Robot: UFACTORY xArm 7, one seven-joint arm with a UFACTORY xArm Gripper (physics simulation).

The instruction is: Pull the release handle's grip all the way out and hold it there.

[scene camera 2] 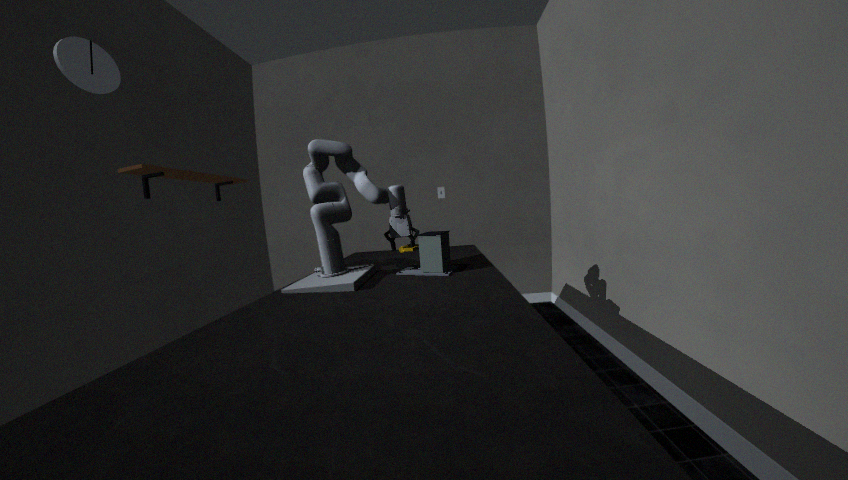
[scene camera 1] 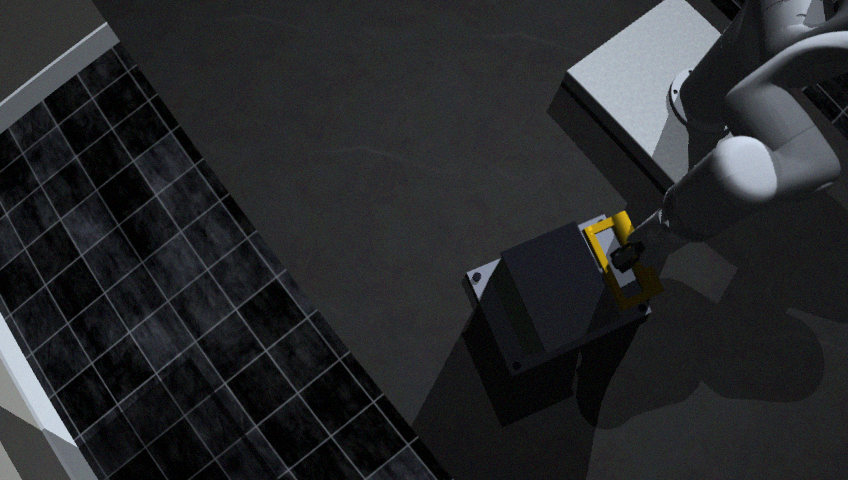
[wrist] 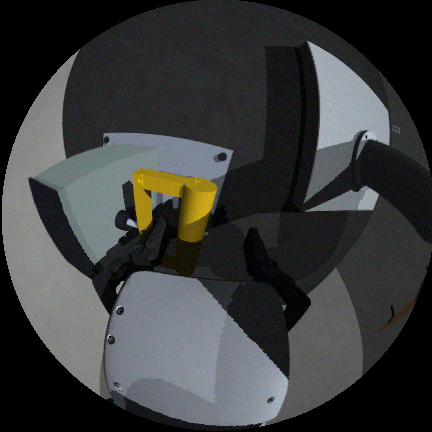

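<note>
The release handle is a yellow rectangular loop with a thick round grip (scene camera 1: pixel 623 223) (scene camera 2: pixel 407 249) (wrist: pixel 196 215) along its outer side. A short silver rod (wrist: pixel 131 222) shows between the loop and the pale green-grey housing (scene camera 1: pixel 550 285) (scene camera 2: pixel 434 254) (wrist: pixel 95 200), which has a dark top. My gripper (scene camera 1: pixel 629 255) (scene camera 2: pixel 402 246) (wrist: pixel 207 232) is open and points down at the handle. In the wrist view one finger shows at the loop's opening, on the housing side of the grip, and the other stands apart on the outer side. Contact with the grip cannot be told. The grip's far half is in shadow.
The housing stands on a light base plate (scene camera 1: pixel 484 276) (scene camera 2: pixel 410 272) (wrist: pixel 195 155) with dark bolts. The arm's pale mounting slab (scene camera 1: pixel 630 77) (scene camera 2: pixel 327 279) (wrist: pixel 345 100) lies beyond the handle's outer side. A wooden shelf (scene camera 2: pixel 178 173) is on the wall.
</note>
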